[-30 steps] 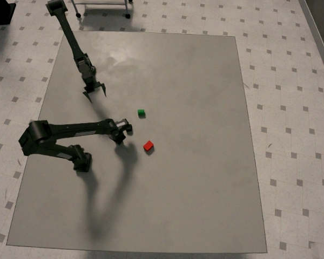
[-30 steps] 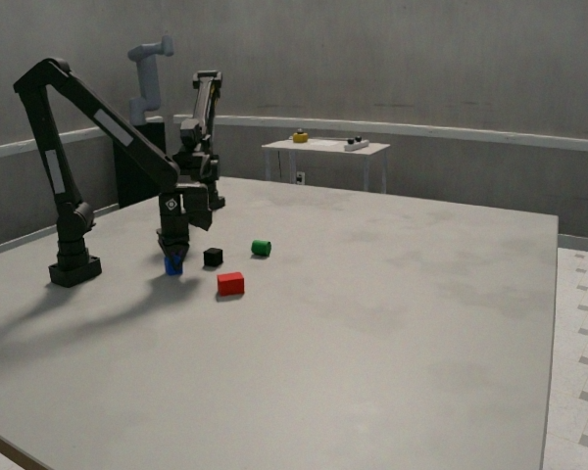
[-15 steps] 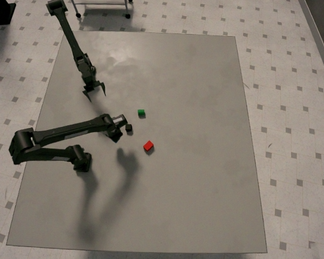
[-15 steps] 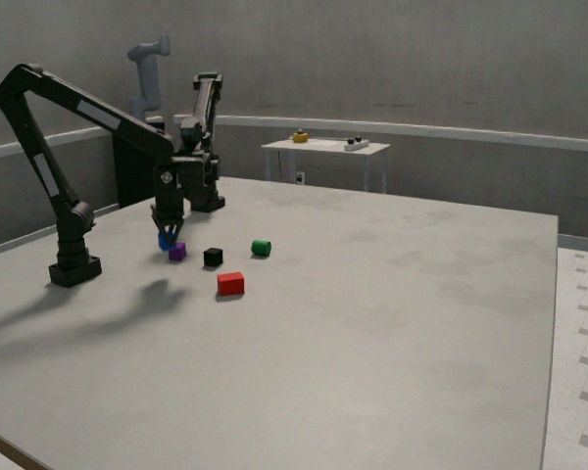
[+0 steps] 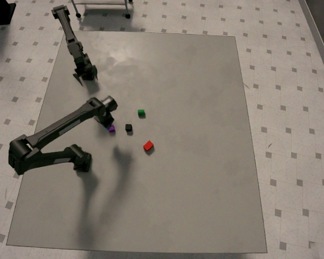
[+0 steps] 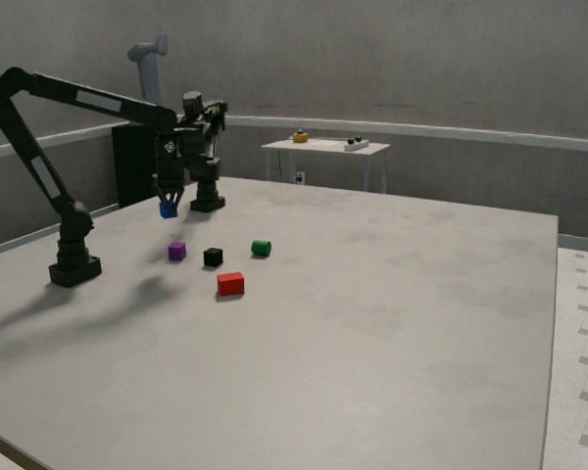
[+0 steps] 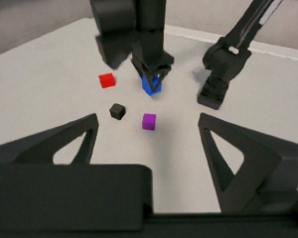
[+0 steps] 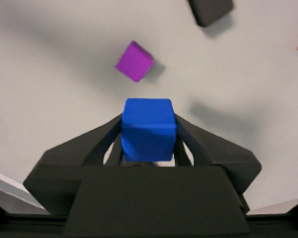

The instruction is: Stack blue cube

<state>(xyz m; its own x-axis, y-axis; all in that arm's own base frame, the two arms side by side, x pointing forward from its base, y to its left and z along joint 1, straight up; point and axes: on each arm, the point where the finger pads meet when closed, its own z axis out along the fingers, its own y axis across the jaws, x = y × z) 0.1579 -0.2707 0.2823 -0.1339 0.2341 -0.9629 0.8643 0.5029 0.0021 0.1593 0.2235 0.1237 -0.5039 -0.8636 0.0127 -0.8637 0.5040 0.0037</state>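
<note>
The purple cube is 13 cm below my right hand and 2 cm to the left of it. The rest, counted from my right hand: black cube (13 cm below, 12 cm ahead, 2 cm to the left); then blue cube (right at my right hand); then green block (21 cm ahead, 13 cm to the left, 13 cm below).
</note>
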